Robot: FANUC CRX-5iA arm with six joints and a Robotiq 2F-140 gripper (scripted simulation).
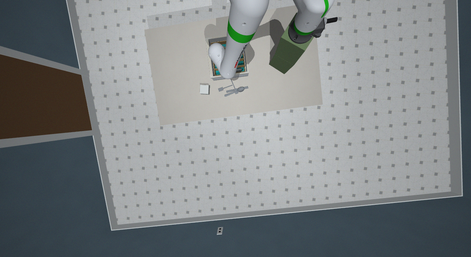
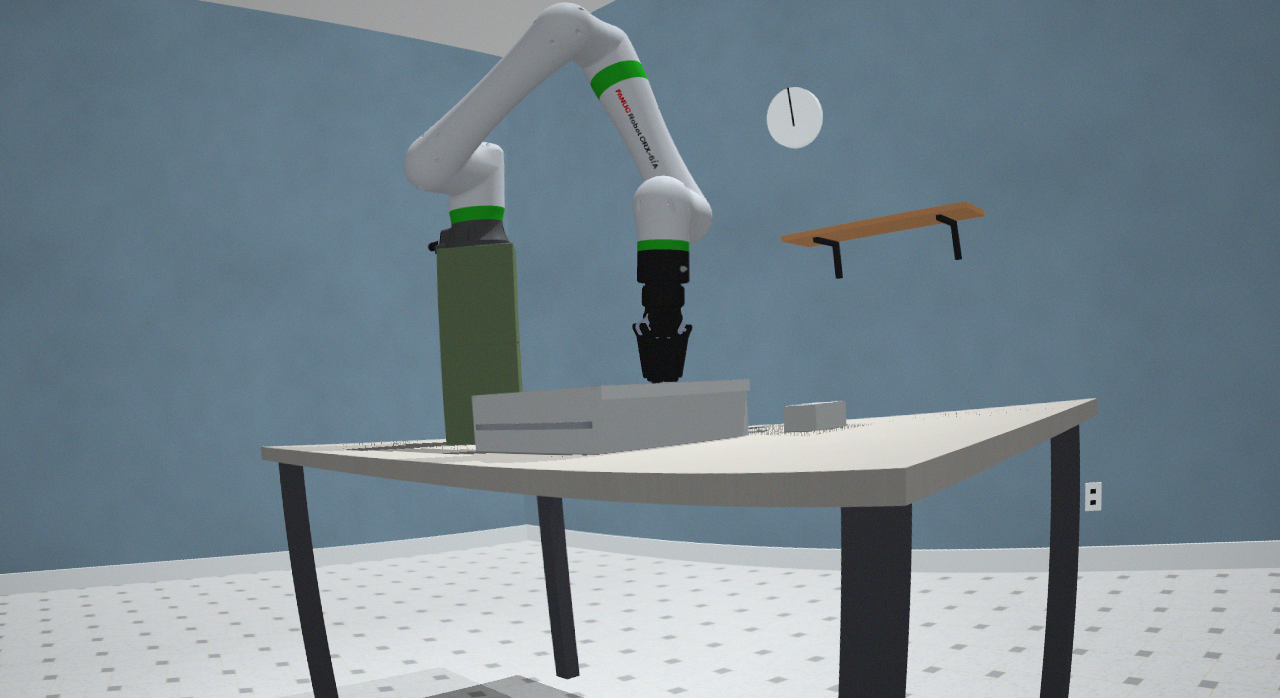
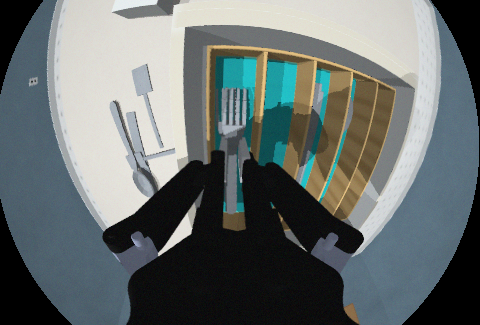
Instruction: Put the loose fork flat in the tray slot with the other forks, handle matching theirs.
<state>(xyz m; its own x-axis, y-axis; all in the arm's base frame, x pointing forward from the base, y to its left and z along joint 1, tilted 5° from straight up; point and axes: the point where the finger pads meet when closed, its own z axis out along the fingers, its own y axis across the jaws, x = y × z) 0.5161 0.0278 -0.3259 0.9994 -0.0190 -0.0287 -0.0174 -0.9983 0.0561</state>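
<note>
The cutlery tray is 20 mm behind my hand, 110 mm to the right of it and 20 mm below it. Also, from my hand: white box 240 mm ahead, 130 mm to the left, 50 mm below.
</note>
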